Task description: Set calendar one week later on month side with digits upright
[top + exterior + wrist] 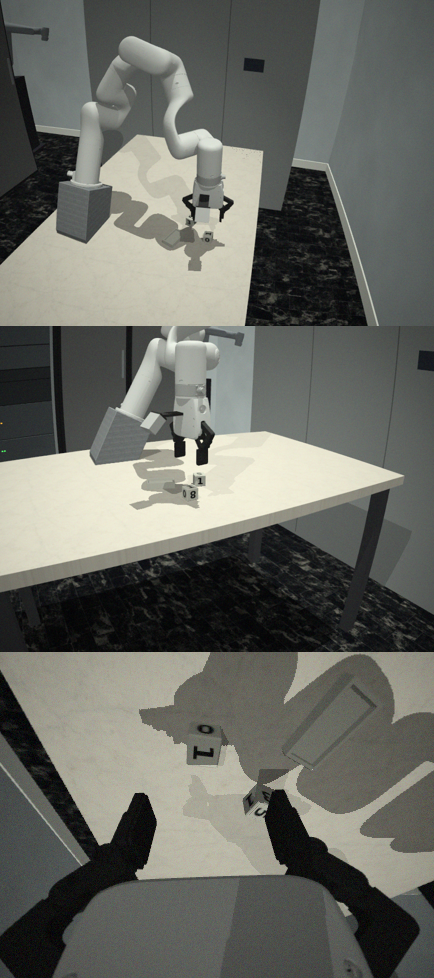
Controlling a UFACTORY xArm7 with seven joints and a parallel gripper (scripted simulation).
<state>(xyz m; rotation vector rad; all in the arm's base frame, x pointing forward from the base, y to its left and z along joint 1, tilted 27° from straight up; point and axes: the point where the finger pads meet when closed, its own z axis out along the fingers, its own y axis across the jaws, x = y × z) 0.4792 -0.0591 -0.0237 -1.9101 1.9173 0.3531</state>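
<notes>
Right now the digit cube is 90 mm below my hand, 10 mm to the right of it and 10 mm ahead of it. Round my hand: tray 120 mm behind, 100 mm below, 20 mm to the right.
</notes>
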